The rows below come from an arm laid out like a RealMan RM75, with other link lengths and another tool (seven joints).
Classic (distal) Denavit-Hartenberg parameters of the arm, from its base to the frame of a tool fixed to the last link. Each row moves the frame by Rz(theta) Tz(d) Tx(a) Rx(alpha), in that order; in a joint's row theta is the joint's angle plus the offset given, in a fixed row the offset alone. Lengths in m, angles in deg.
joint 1: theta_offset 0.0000; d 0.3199; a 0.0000; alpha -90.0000
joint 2: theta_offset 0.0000; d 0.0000; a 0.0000; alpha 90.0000
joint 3: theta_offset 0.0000; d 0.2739; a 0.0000; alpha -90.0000
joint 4: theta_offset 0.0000; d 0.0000; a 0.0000; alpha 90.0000
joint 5: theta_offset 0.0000; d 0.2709; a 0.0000; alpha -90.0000
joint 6: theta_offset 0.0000; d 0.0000; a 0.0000; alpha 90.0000
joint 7: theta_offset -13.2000; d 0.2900; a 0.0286; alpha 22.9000
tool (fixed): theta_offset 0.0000; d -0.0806; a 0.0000; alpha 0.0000
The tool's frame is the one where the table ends.
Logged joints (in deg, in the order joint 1, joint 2, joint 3, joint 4, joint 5, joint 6, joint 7), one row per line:
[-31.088, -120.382, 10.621, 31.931, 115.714, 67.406, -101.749]
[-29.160, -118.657, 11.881, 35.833, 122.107, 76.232, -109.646]
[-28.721, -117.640, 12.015, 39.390, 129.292, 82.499, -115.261]
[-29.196, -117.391, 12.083, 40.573, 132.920, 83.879, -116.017]
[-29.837, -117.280, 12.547, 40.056, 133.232, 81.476, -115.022]
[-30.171, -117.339, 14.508, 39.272, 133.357, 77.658, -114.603]
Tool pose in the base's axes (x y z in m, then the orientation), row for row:
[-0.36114, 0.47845, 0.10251, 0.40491, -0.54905, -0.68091, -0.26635]
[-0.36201, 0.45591, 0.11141, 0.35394, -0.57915, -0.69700, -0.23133]
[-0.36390, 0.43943, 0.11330, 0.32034, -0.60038, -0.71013, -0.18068]
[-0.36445, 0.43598, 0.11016, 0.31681, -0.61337, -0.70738, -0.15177]
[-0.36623, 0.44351, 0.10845, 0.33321, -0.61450, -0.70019, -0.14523]
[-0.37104, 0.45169, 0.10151, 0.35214, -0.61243, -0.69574, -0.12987]
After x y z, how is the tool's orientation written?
As a quaternion, w x y z.
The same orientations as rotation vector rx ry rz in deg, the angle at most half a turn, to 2 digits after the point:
[-79.40, -98.47, -38.52]
[-85.79, -103.25, -34.27]
[-90.40, -106.92, -27.20]
[-92.51, -106.69, -22.89]
[-91.94, -104.76, -21.73]
[-90.80, -103.15, -19.25]

